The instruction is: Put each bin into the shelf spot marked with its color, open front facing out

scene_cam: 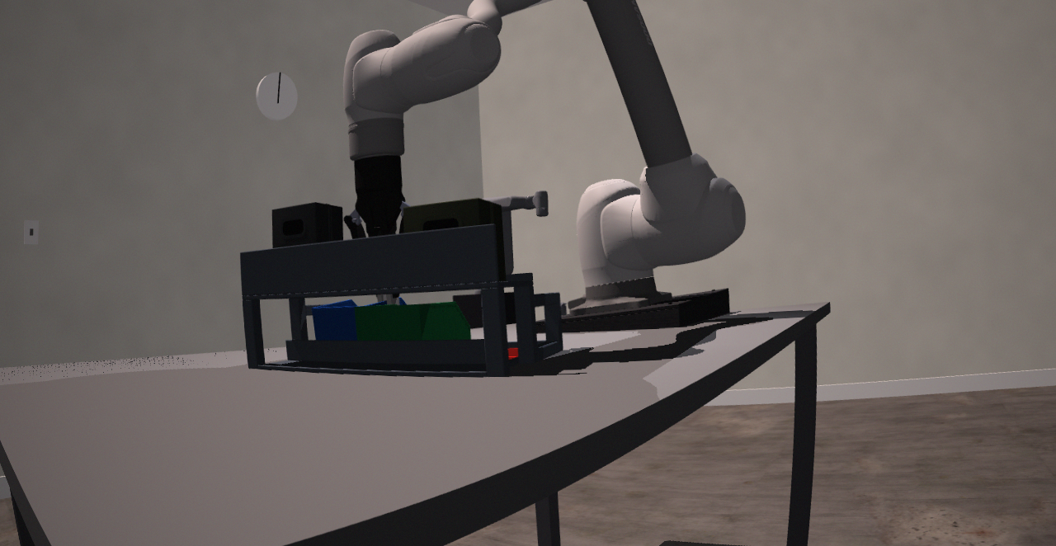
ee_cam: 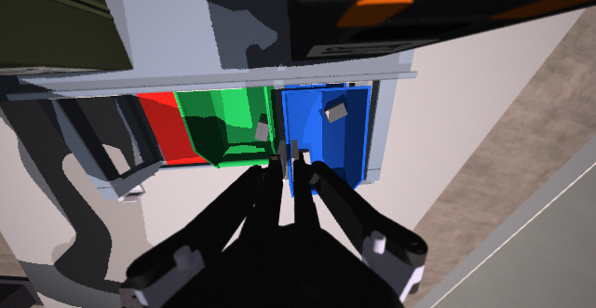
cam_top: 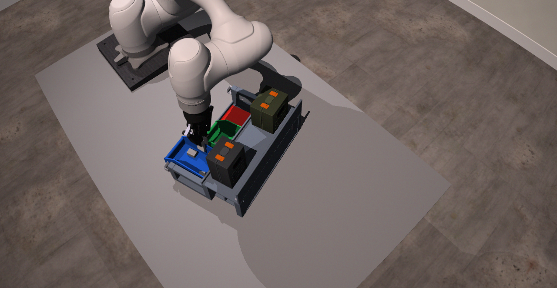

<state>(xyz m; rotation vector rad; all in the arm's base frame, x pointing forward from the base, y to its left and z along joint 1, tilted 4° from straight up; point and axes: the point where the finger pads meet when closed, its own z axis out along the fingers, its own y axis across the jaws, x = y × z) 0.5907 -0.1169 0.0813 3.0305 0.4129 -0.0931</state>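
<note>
My hand is 5 cm to the left of the blue bin, 4 cm above it and 1 cm short of it. The rest, counted from my hand: olive case 21 cm to the left, 9 cm ahead, 6 cm above; black case 15 cm ahead, 7 cm above, 1 cm to the right; green bin 8 cm to the left, 5 cm below, 3 cm ahead.
</note>
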